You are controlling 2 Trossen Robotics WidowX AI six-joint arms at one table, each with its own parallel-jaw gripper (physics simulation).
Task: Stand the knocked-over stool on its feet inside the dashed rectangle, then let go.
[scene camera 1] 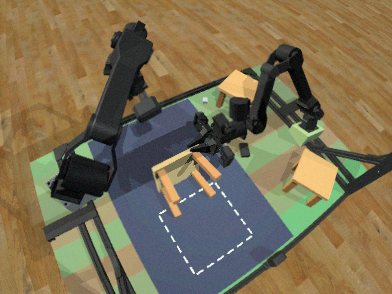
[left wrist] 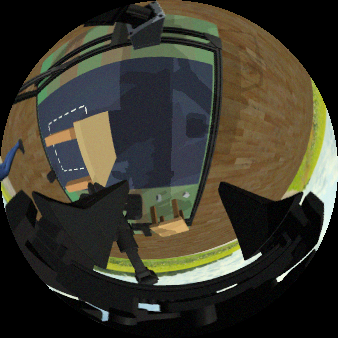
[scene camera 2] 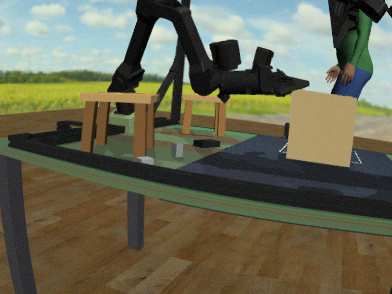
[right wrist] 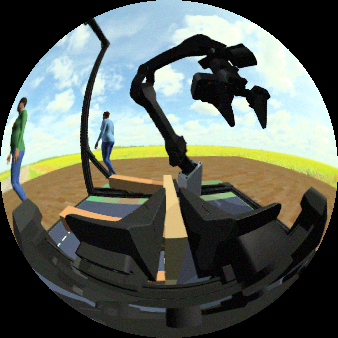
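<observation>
A light-wood stool (scene camera 1: 175,162) (scene camera 2: 321,127) (left wrist: 96,145) (right wrist: 174,220) is on its side on the dark blue mat, its seat board upright and its legs pointing towards the white dashed rectangle (scene camera 1: 196,273). In scene camera 1, leg ends reach the rectangle's upper edge. My right gripper (scene camera 1: 192,149) (right wrist: 171,191) is shut on the upper edge of the seat board near one corner, with one finger on each face. My left gripper (left wrist: 175,186) (right wrist: 250,126) is open and empty, high above the table. Whether the stool touches the mat is hard to tell.
Two upright stools stand on the green striped cloth, one at the top (scene camera 1: 239,84) (scene camera 2: 120,97) and one at the right (scene camera 1: 315,172) (scene camera 2: 205,98) in scene camera 1. A dark block (scene camera 1: 244,150) (scene camera 2: 206,143) and a small white block (scene camera 1: 205,100) lie near the right arm.
</observation>
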